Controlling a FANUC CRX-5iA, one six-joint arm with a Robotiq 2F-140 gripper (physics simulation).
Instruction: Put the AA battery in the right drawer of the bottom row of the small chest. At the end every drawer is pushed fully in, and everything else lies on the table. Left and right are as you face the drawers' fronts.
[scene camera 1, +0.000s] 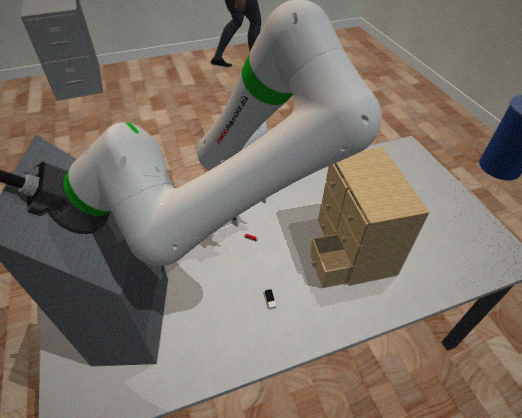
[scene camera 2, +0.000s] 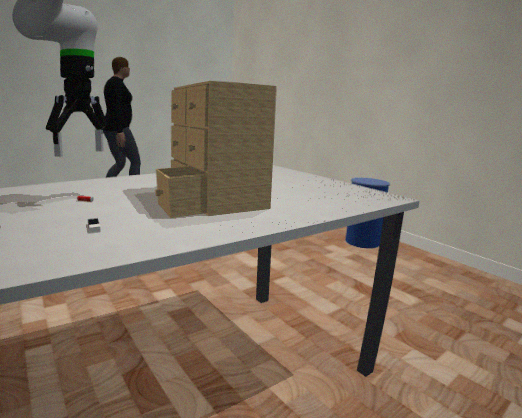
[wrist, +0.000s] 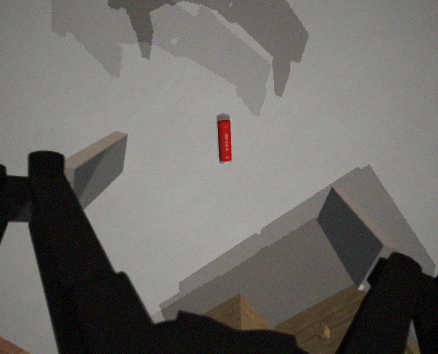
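Seen in the pictures: gripper, fingertip midpoint: (scene camera 1: 249, 212) (scene camera 2: 80, 153) (wrist: 227, 179); arm's base at its link origin: (scene camera 1: 76, 204).
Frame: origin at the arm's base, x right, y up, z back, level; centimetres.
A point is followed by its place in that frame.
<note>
The red AA battery (scene camera 1: 251, 237) @[x -13.5, y -50.9, z -47.5 cm] (scene camera 2: 85, 198) @[x -13.1, y -51.2, z -47.6 cm] (wrist: 225, 141) @[x -14.2, y -50.7, z -47.6 cm] lies on its side on the table, in front of the chest. The small wooden chest (scene camera 1: 387, 245) @[x 19.8, y -31.6, z -79.8 cm] (scene camera 2: 240, 145) @[x 19.8, y -34.4, z -79.7 cm] (wrist: 345, 305) has three rows of two drawers. The bottom right drawer (scene camera 1: 336, 276) @[x 16.4, y -45.9, z -66.1 cm] (scene camera 2: 185, 195) @[x 16.4, y -46.5, z -65.8 cm] (wrist: 227, 311) @[x 3.9, y -49.7, z -64.2 cm] is pulled out; its visible inside holds no object. The other drawers look shut, though the bottom left one is partly hidden. My gripper (scene camera 1: 249, 210) @[x -14.8, y -38.1, z -47.4 cm] (scene camera 2: 78, 147) @[x -14.8, y -38.1, z -47.4 cm] (wrist: 227, 179) @[x -14.8, y -38.1, z -47.4 cm] is wide open and empty, pointing down high above the table near the battery. In scene camera 1 the arm hides most of it.
A small black and white block (scene camera 1: 270, 298) @[x 12.9, y -50.8, z -43.7 cm] (scene camera 2: 93, 225) @[x 14.8, y -50.8, z -43.2 cm] lies on the table (scene camera 1: 215, 345) @[x 20.6, y -52.1, z -21.8 cm] (scene camera 2: 150, 240) @[x 26.9, y -52.1, z -51.9 cm], nearer the scene cameras than the battery. The chest rises beside the battery area. A blue bin (scene camera 1: 505, 142) (scene camera 2: 364, 234) stands beyond the table, and a person (scene camera 2: 118, 105) stands behind it.
</note>
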